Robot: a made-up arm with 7 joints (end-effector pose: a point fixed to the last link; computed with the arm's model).
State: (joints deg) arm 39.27 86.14 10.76 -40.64 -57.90 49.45 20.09
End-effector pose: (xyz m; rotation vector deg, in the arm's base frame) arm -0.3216 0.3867 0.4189 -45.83 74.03 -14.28
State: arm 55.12 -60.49 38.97 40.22 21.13 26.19 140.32
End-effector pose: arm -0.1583 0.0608 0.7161 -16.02 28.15 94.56
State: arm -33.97 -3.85 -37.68 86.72 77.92 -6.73 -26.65
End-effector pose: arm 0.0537 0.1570 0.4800 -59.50 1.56 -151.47
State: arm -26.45 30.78 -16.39 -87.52 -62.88 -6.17 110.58
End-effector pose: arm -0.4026 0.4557 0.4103 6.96 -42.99 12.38
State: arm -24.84 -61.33 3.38 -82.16 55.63 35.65 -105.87
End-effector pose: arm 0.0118 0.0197 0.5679 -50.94 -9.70 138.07
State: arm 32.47 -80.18 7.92 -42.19 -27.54 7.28 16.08
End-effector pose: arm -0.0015 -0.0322 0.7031 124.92 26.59 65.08
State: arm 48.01 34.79 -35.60 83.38 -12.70 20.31 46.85
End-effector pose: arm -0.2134 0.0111 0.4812 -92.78 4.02 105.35
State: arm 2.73 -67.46 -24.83 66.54 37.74 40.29 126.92
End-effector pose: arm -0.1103 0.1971 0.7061 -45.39 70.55 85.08
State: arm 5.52 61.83 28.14 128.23 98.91 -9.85 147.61
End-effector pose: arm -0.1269 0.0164 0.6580 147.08 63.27 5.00
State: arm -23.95 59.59 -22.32 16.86 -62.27 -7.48 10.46
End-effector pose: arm -0.3038 0.3009 0.7919 -45.28 107.85 94.67
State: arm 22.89 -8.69 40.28 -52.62 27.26 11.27 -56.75
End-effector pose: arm -0.0573 0.0952 0.6704 151.15 12.72 -42.69
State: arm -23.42 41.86 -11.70 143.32 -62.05 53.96 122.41
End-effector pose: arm -0.3933 0.2167 0.6289 -16.29 47.77 86.42
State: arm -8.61 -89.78 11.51 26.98 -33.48 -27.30 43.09
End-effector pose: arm 0.1139 0.0052 0.8077 72.17 57.94 23.65
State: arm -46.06 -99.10 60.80 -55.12 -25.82 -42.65 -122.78
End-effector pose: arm -0.0389 -0.1124 0.5511 -61.37 74.28 131.41
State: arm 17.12 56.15 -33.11 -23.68 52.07 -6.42 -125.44
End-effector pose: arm -0.1724 0.2061 0.6803 83.52 55.47 4.11
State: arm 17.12 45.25 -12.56 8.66 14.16 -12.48 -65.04
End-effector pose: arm -0.1991 0.1419 0.6380 65.21 56.28 88.02
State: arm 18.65 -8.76 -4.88 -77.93 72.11 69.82 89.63
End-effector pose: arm -0.1392 0.0954 0.4197 -123.50 -22.01 -68.02
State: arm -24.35 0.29 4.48 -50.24 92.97 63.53 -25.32
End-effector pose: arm -0.2160 0.0313 0.6410 -131.83 -23.96 83.30
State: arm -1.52 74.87 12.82 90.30 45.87 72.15 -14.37
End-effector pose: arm -0.0631 -0.0861 0.5005 82.30 75.64 108.02
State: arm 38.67 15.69 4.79 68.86 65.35 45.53 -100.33
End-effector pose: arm -0.1836 0.0964 0.4347 131.24 -14.55 66.42
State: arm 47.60 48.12 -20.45 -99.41 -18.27 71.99 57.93
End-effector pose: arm -0.0123 0.4415 0.5290 26.41 116.51 -53.06
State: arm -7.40 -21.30 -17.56 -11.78 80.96 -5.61 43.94
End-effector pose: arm 0.0653 0.0820 0.4033 73.73 3.08 155.00
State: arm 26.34 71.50 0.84 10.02 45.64 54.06 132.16
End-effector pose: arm -0.0351 0.2845 0.5763 34.72 -86.28 -69.98
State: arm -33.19 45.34 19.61 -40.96 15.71 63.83 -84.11
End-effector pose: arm 0.0471 0.4128 0.6389 5.54 54.98 -81.38
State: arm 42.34 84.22 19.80 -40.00 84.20 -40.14 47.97
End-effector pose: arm 0.1898 0.1614 0.5459 -13.81 -72.02 -147.98
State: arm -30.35 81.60 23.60 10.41 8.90 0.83 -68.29
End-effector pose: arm -0.1205 0.1827 0.7548 76.85 89.13 29.92
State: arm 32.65 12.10 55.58 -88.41 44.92 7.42 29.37
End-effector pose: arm -0.1021 0.0733 0.3934 -160.08 -14.19 -52.32
